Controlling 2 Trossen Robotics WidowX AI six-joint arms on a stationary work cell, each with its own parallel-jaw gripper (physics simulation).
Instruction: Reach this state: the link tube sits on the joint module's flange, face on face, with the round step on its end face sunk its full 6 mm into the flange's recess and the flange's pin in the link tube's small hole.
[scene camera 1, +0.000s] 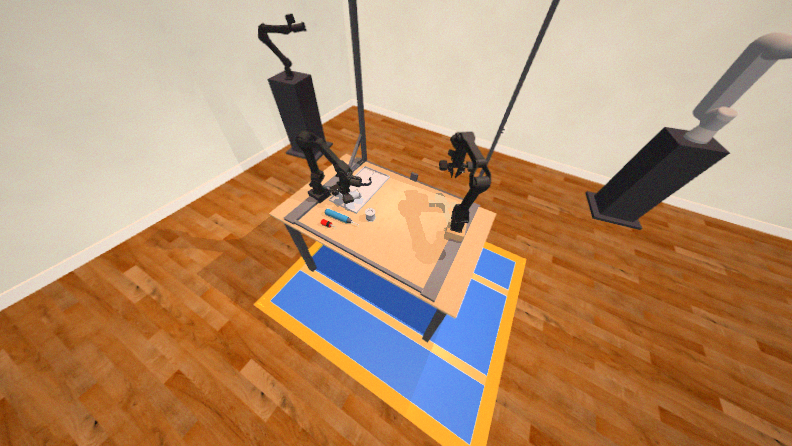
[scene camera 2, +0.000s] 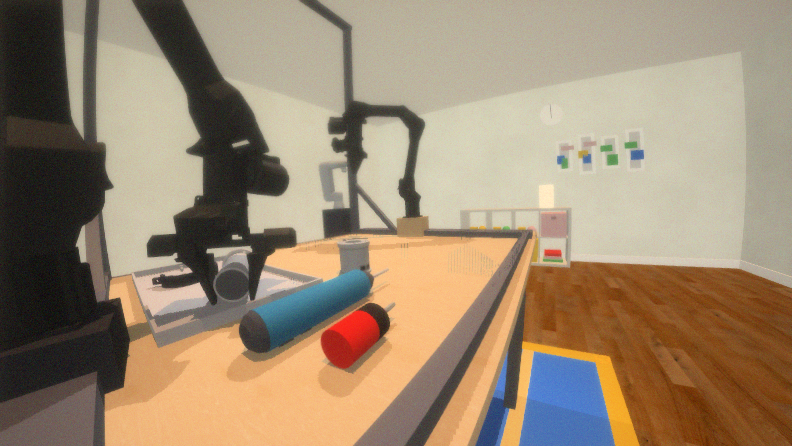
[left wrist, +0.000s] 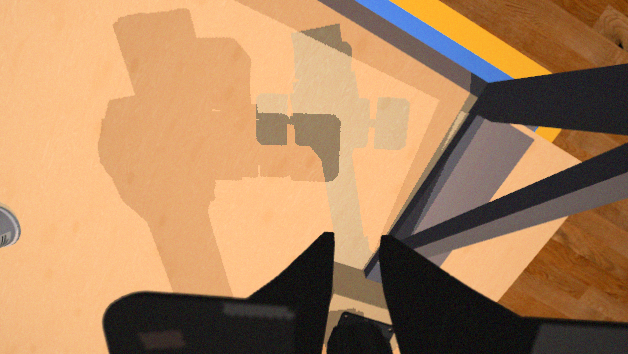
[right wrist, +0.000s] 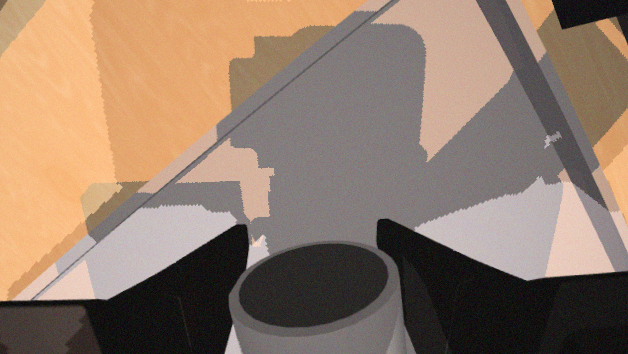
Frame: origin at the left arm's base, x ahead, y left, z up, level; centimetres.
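Seen in the pictures: left gripper, fingertip midpoint: (scene camera 1: 453, 177) (scene camera 2: 354, 173) (left wrist: 356, 244); right gripper, fingertip midpoint: (scene camera 2: 233, 302) (right wrist: 312, 232); left arm's base, origin of the base link: (scene camera 1: 456, 227) (scene camera 2: 412, 217) (left wrist: 359, 339); right arm's base, origin of the base link: (scene camera 1: 318, 190) (scene camera 2: 36, 328).
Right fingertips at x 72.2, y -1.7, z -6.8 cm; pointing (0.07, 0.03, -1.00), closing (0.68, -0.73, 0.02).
Observation:
Offsets run from my right fingertips to a thing's top centre. "spot": to the spot under its first point.
The link tube @[dx -3.7, dy -4.1, dz +6.7 cm] (scene camera 1: 354, 195) (scene camera 2: 237, 259) (right wrist: 320, 345), a grey hollow cylinder, lies between my right gripper's fingers over the tray, its open end towards scene camera 2. My right gripper (scene camera 2: 233, 299) (right wrist: 312, 232) is shut on it, one finger on each side. The tube's far end is hidden. The joint module @[dx -20.8, dy +7.3, dz +5.9 cm] (scene camera 1: 370, 214) (scene camera 2: 353, 259) (left wrist: 7, 227), a short grey cylinder, stands upright on the table, apart from the tube; its flange recess and pin cannot be made out. My left gripper (scene camera 1: 454, 174) (scene camera 2: 357, 170) (left wrist: 356, 244) is shut and empty, high above the table, with a narrow gap between its fingertips.
The shallow tray @[dx -4.1, dy -15.4, dz +1.1 cm] (scene camera 1: 377, 180) (scene camera 2: 159, 336) also holds a dark part @[spot: dx +0.4, dy -17.3, dz +1.6 cm] (scene camera 2: 178, 278). A blue cylinder @[spot: dx -2.4, dy +15.6, dz +3.3 cm] (scene camera 1: 336, 215) (scene camera 2: 313, 301) with dark ends and a red cylinder @[dx -0.6, dy +21.9, dz +3.0 cm] (scene camera 1: 325, 223) (scene camera 2: 349, 335) with a black end lie near the tray and the joint module. Dark rails edge the table.

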